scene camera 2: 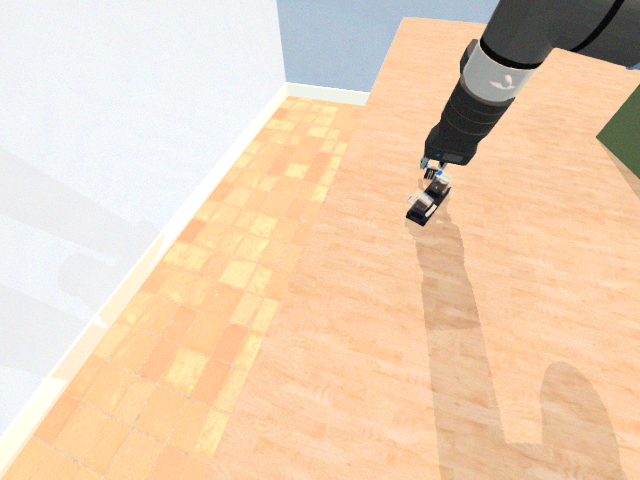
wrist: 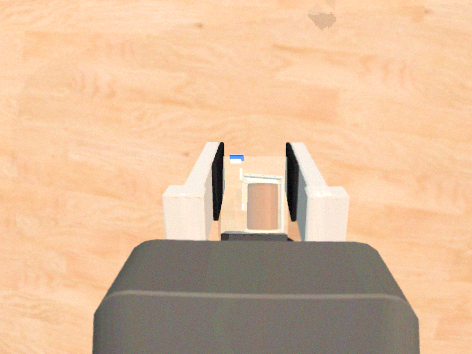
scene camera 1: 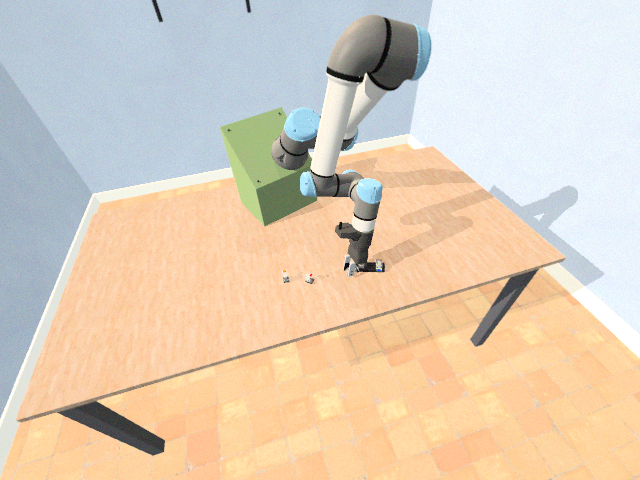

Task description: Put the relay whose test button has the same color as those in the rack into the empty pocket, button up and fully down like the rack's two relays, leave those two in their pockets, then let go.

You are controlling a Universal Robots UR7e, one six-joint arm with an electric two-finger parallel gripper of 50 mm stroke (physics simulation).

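Seen in the pictures: gripper, fingertip midpoint: (scene camera 2: 430, 166) (wrist: 254, 166) (scene camera 1: 348, 272); arm's base, link origin: (scene camera 1: 289, 153).
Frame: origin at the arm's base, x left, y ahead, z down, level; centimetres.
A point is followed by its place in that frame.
Note:
My gripper (scene camera 1: 349, 266) @[x 12.4, y 48.9, z 23.0 cm] (scene camera 2: 432, 167) @[x 12.4, y 48.9, z 23.0 cm] (wrist: 254, 166) @[x 12.4, y 48.9, z 23.0 cm] is shut on a relay (wrist: 263, 206) @[x 13.7, y 48.0, z 21.6 cm] with a clear case, a copper coil and a blue test button. In the wrist view this relay looks tilted between the fingers. Its dark base (scene camera 2: 430, 173) @[x 15.6, y 48.6, z 22.0 cm] shows in scene camera 2 beside the end of the black rack (scene camera 2: 416, 219) @[x 25.6, y 48.7, z 24.3 cm] (scene camera 1: 369, 268) @[x 20.5, y 48.4, z 23.5 cm]; the height gap or contact is unclear. The rack holds an outer relay (scene camera 2: 422, 201) @[x 24.7, y 48.8, z 20.7 cm] (scene camera 1: 379, 265) @[x 23.4, y 50.1, z 20.6 cm] and a nearer relay (scene camera 2: 440, 183) @[x 19.0, y 46.7, z 21.0 cm], both with blue buttons. The empty pocket seems to be between them, largely hidden.
A relay with an orange button (scene camera 1: 285, 277) @[x -9.9, y 47.3, z 21.1 cm] and a relay with a red button (scene camera 1: 309, 279) @[x -1.8, y 49.6, z 21.7 cm] stand on the wooden table (scene camera 1: 170, 289) @[x -51.3, y 40.2, z 24.7 cm], left of the gripper in scene camera 1. A green block (scene camera 1: 286, 198) @[x -4.3, y 9.4, z 15.6 cm] is behind, by the arm's base. The table's front edge is near the rack.

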